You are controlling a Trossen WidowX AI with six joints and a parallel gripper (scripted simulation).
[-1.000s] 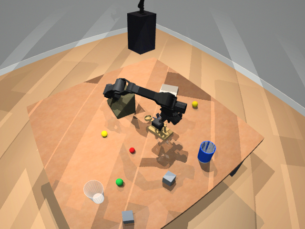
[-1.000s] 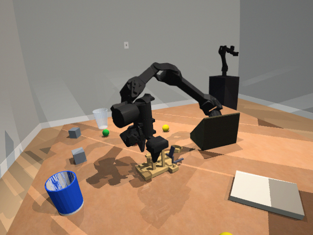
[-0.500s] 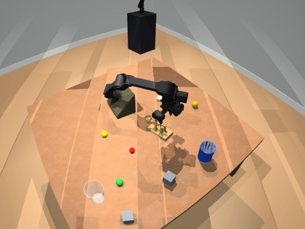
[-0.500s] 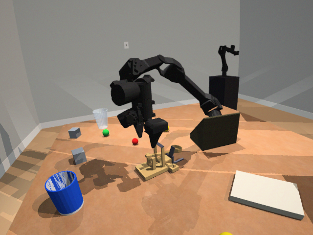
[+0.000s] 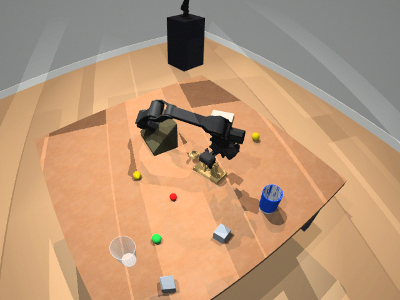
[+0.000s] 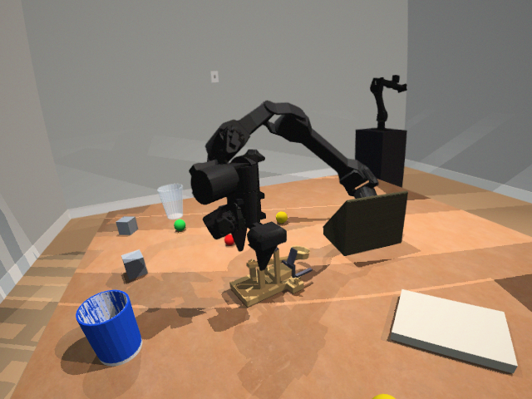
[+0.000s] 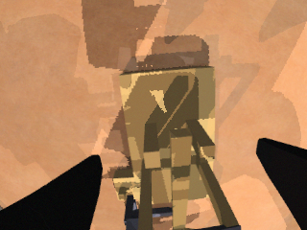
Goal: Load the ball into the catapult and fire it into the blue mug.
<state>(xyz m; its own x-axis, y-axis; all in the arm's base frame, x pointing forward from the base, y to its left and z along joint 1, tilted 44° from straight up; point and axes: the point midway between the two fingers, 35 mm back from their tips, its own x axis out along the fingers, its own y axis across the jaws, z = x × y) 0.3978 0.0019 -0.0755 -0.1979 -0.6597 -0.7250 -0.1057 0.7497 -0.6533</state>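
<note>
Right now the red ball is 240 mm to the right of my gripper tip, 70 mm below it and 30 mm behind it. The rest, counted from my gripper tip: white slab: 300 mm to the left, 260 mm behind, 70 mm below; then wooden catapult: 70 mm behind, 30 mm below; then blue mug: 290 mm ahead, 50 mm below, 40 mm to the left.
</note>
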